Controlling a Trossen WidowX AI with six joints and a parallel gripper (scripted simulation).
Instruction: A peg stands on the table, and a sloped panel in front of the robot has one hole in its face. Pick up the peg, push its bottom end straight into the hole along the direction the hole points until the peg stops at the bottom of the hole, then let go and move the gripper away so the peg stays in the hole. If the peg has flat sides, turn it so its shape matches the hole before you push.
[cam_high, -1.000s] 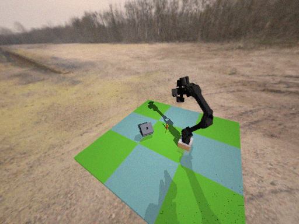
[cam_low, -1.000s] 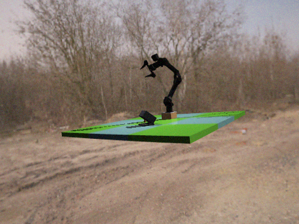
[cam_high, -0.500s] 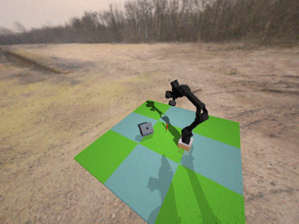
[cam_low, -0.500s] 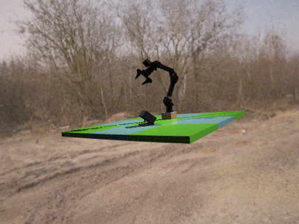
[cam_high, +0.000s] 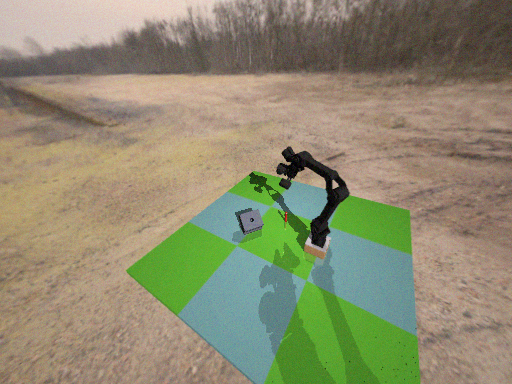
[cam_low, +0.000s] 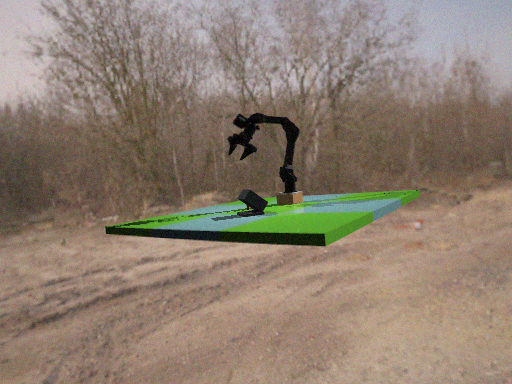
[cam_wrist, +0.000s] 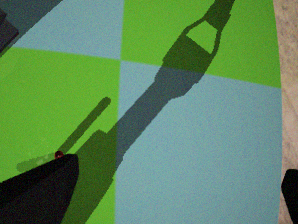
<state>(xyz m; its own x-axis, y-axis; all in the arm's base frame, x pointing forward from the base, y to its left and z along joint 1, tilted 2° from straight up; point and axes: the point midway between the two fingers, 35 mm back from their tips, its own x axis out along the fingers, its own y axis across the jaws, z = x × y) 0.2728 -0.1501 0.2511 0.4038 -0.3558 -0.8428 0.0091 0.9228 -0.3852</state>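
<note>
My gripper tip is 20 mm past the red peg, 40 mm to the right of it and 240 mm above it.
</note>
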